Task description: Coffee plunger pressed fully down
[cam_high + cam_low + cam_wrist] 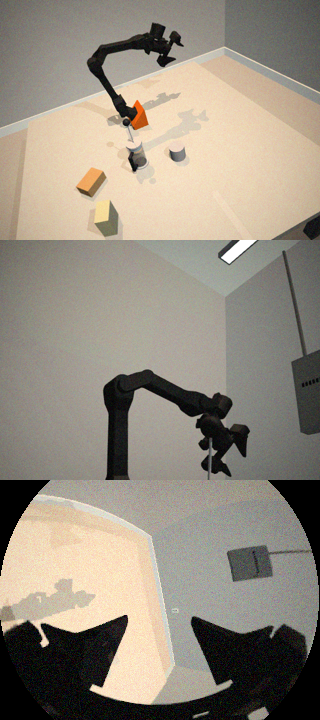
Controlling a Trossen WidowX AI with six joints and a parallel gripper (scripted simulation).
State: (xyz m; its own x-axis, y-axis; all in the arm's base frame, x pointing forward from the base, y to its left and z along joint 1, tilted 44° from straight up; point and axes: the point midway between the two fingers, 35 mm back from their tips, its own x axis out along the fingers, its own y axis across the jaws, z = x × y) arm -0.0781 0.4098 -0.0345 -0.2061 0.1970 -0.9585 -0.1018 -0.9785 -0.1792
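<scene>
My gripper tip is now 410 mm to the left of the coffee press, 400 mm short of it and 180 mm above it. Also, from my gripper tip: orange block 640 mm to the right, 410 mm ahead, 280 mm below; then grey cylinder 430 mm ahead, 270 mm below, 220 mm to the right.
</scene>
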